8 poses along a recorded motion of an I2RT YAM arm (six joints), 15 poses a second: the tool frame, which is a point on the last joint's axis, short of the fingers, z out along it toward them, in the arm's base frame.
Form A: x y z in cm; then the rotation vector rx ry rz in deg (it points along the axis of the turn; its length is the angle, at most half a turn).
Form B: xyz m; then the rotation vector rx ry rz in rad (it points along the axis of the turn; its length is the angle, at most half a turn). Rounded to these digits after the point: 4 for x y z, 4 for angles.
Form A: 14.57 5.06 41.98 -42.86 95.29 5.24
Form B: 0.1457 0.0506 0.4198 -0.7480 1.6631 0.0915
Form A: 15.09 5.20 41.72 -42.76 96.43 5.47
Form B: 0.1509 0.0520 0.4172 -0.7463 1.6830 0.0955
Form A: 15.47 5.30 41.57 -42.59 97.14 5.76
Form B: 0.1547 0.0530 0.4157 -0.7433 1.6954 0.1005
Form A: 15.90 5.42 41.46 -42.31 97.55 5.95
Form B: 0.1590 0.0542 0.4146 -0.7384 1.7026 0.1038
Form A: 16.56 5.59 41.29 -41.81 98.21 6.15
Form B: 0.1656 0.0559 0.4129 -0.7297 1.7141 0.1073
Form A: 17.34 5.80 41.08 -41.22 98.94 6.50
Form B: 0.1734 0.0580 0.4108 -0.7194 1.7268 0.1134
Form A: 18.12 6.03 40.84 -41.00 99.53 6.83
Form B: 0.1812 0.0603 0.4084 -0.7156 1.7371 0.1192
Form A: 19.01 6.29 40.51 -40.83 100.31 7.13
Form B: 0.1901 0.0629 0.4051 -0.7126 1.7507 0.1244
